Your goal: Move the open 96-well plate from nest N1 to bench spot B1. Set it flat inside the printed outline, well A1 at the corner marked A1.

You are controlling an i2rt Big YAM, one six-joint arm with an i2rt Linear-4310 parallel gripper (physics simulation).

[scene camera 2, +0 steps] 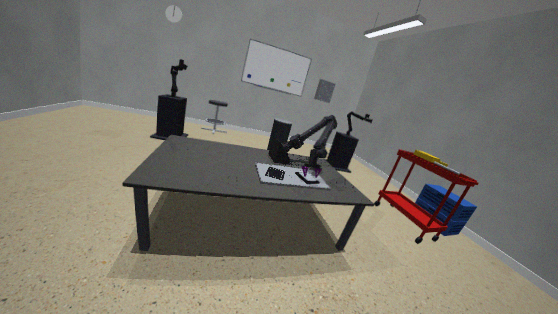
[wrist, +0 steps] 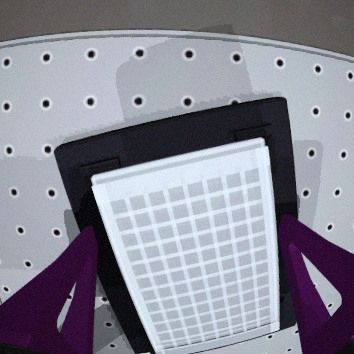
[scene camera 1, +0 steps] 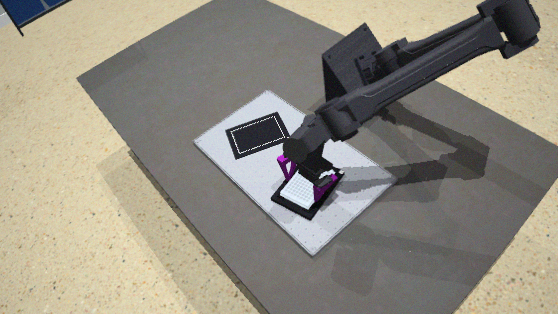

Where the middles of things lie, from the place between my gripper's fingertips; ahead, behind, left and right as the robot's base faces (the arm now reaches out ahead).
I see my gripper 30 mm past the white well plate (scene camera 1: 299, 190) and 10 mm to the left of it. From my hand the other things lie so: black pad with white outline (scene camera 1: 267, 131): 260 mm to the right, 30 mm behind, 20 mm below.
